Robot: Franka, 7 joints.
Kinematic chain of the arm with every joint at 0, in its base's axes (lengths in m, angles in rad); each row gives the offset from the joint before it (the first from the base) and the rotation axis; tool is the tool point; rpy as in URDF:
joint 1: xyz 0 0 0.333 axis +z
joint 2: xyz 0 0 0 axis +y
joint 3: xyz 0 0 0.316 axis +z
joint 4: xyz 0.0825 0 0 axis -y
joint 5: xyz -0.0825 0 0.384 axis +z
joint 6: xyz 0 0 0 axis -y
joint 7: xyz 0.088 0 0 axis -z
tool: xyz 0 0 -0.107 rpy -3.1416 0 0
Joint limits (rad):
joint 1: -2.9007..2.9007
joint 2: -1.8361..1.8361
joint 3: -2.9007..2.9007
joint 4: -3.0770..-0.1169
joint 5: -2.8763..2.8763
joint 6: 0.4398..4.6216
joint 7: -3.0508..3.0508
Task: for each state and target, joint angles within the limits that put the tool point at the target. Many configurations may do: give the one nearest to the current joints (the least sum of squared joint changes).
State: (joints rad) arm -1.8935 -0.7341 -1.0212 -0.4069 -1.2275 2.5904 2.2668
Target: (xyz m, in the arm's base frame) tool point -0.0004 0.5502 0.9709
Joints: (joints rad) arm -1.6775 -0.8248 -1.0668 -0.2243 -1.2758 2.8945 2.2668
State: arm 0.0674 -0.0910 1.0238 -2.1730 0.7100 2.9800 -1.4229
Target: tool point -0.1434 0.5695 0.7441
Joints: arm 0.3324 -0.2378 1.3893 -1.6938 0.6243 2.9379 -1.4229
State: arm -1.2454 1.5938 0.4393 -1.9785 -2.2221 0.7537 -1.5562
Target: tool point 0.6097 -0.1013 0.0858
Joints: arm -0.7751 1.3265 0.9573 -1.7444 -2.4120 0.9229 -1.5562
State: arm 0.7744 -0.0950 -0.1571 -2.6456 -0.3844 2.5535 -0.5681
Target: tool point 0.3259 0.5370 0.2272
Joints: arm 0.9797 0.4996 0.0267 -1.9941 -0.3714 2.7054 -0.5681
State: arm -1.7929 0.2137 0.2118 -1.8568 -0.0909 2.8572 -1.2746
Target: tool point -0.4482 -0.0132 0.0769
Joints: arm -2.5197 0.6237 -0.5092 -2.4080 -0.0443 2.7047 -1.2746
